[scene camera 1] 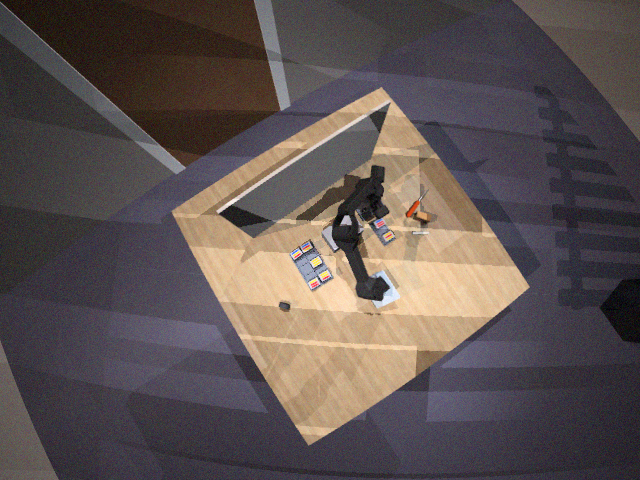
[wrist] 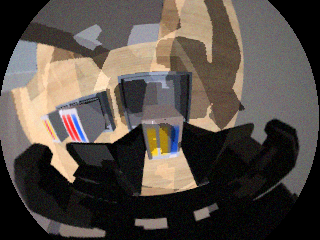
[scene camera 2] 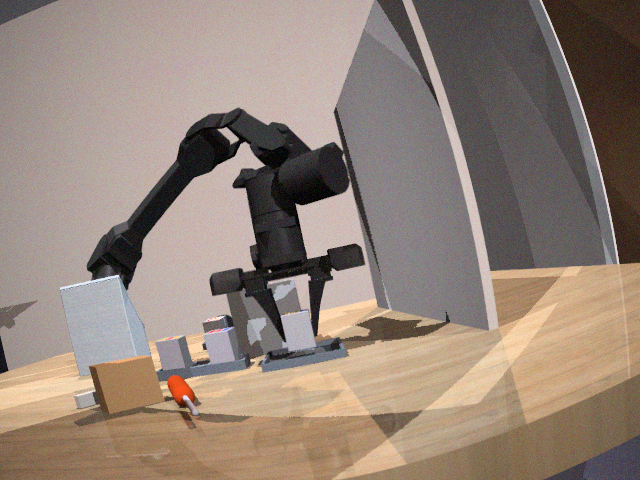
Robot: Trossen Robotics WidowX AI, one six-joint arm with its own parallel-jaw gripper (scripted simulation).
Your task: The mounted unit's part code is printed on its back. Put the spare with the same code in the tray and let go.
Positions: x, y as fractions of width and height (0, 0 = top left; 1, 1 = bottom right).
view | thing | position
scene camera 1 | grey wall panel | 0.44, 0.40
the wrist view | my gripper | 0.50, 0.51
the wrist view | pale grey spare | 0.51, 0.52
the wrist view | shallow grey tray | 0.43, 0.38
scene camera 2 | my gripper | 0.47, 0.71
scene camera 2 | pale grey spare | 0.46, 0.68
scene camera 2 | brown block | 0.20, 0.80
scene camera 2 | shallow grey tray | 0.51, 0.73
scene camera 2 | rack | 0.31, 0.77
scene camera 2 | grey mounted unit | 0.40, 0.70
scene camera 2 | grey wall panel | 0.66, 0.46
